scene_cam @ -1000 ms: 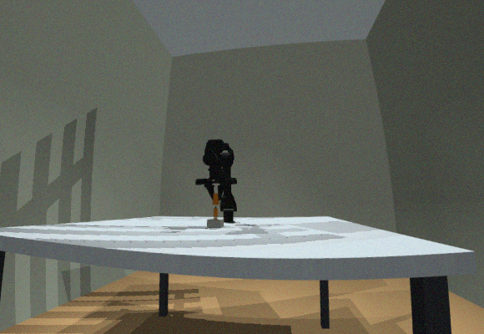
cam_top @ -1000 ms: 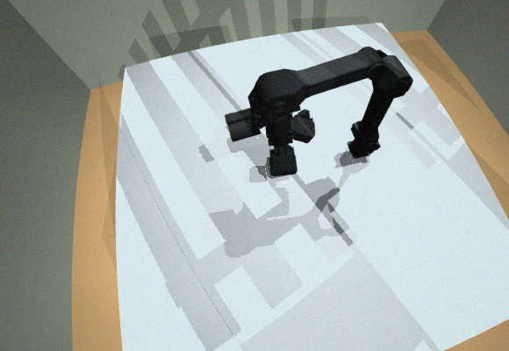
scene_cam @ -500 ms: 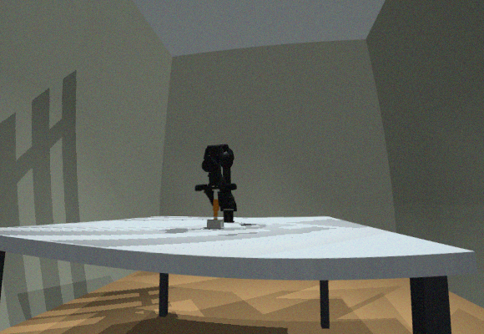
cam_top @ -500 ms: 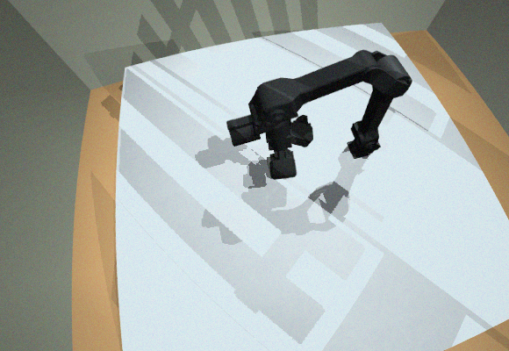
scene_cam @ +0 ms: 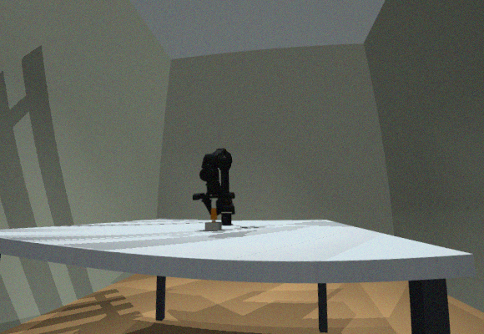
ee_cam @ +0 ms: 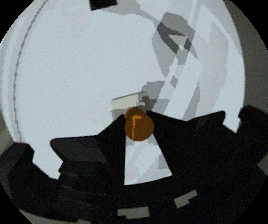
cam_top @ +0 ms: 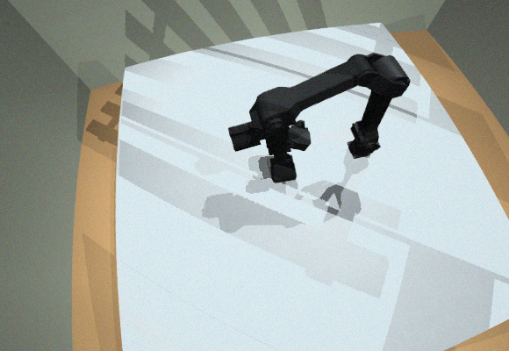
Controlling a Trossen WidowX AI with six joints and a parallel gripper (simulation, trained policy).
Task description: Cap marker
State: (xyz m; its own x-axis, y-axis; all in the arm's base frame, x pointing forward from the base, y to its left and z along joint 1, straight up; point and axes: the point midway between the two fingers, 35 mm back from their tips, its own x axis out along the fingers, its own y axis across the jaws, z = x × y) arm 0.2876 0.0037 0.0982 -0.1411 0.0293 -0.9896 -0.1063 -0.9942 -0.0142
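Right now the orange-yellow cap is 1 cm ahead of my gripper tip and 1 cm above it. From my gripper tip the other things lie so: orange marker (1 cm ahead); holder block (5 cm below, 1 cm ahead).
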